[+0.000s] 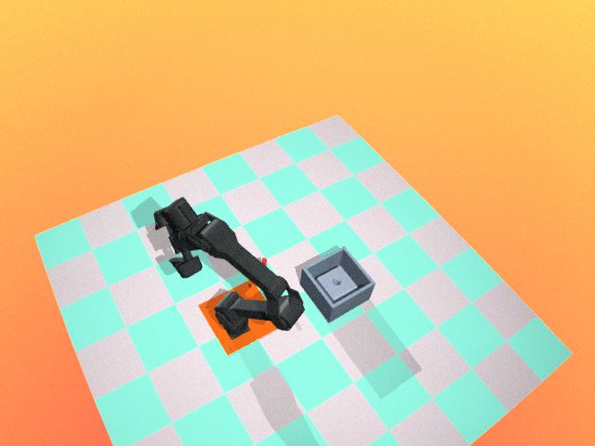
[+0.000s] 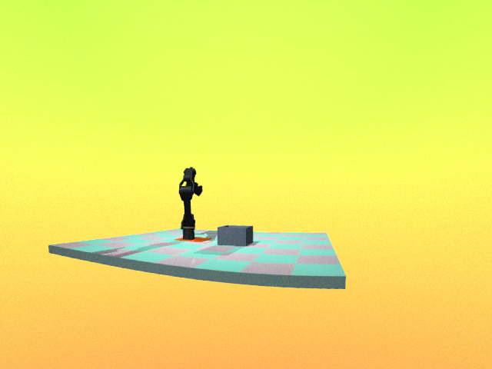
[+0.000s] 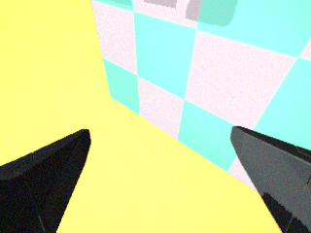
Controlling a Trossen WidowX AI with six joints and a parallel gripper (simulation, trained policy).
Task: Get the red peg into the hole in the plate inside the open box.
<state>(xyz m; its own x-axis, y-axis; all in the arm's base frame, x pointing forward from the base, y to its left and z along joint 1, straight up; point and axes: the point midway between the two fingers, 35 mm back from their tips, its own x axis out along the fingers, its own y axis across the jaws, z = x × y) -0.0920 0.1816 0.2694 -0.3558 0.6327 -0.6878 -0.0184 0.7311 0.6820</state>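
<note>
My gripper tip is 27 cm short of the red peg, 8 cm to the left of it and 21 cm above it. From my gripper tip the other things lie so: grey box: 43 cm ahead, 25 cm to the right, 22 cm below; then plate: 43 cm ahead, 25 cm to the right, 20 cm below.
</note>
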